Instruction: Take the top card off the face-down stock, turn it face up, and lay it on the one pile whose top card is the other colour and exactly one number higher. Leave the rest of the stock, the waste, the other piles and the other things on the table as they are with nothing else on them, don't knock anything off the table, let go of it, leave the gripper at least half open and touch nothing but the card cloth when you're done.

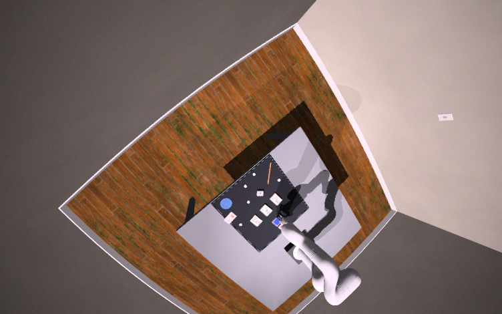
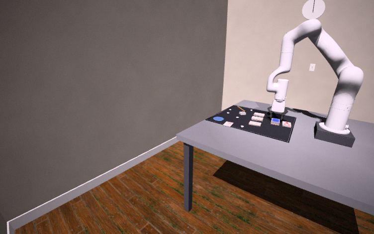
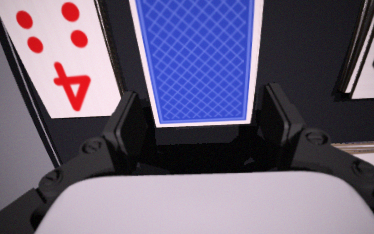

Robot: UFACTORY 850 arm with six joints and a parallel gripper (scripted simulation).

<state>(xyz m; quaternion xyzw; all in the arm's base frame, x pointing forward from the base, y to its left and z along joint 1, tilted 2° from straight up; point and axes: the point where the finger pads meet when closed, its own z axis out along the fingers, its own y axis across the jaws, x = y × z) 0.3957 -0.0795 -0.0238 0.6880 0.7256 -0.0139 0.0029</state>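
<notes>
The red 4 card is 3 cm to the left of my hand and 2 cm below it. Round my hand: black card cloth: 18 cm ahead, 5 cm below, 2 cm to the left; then red 4: 9 cm behind, 3 cm to the left, 3 cm below; then black 2: 15 cm ahead, 3 cm to the left, 3 cm below.
</notes>
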